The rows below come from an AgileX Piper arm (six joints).
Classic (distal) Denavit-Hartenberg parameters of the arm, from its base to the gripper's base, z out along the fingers. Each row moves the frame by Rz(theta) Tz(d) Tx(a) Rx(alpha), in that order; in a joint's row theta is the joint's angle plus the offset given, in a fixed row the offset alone. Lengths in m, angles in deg.
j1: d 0.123; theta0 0; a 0; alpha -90
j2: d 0; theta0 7.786; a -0.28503; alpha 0
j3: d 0; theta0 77.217; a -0.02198; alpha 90
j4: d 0.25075; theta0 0; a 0; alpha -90
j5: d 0; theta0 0; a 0; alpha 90
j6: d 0.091; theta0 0; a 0; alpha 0
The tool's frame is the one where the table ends.
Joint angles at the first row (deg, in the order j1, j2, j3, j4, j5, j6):
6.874 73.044 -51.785 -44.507 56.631 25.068
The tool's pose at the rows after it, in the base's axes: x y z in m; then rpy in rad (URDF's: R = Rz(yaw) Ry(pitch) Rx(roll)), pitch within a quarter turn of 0, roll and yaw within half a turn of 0:
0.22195, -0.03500, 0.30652, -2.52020, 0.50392, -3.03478
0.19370, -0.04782, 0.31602, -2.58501, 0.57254, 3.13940
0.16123, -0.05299, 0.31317, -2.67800, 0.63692, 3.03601
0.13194, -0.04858, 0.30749, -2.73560, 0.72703, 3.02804
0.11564, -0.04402, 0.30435, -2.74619, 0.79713, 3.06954
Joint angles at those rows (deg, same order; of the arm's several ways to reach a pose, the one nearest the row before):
4.386 68.245 -51.785 -42.765 57.088 24.833
0.130 61.761 -49.683 -39.133 57.172 24.056
-3.619 54.157 -45.078 -34.583 55.778 23.405
-4.653 45.603 -39.734 -31.467 52.561 21.929
-4.647 39.977 -36.587 -29.758 49.814 19.859

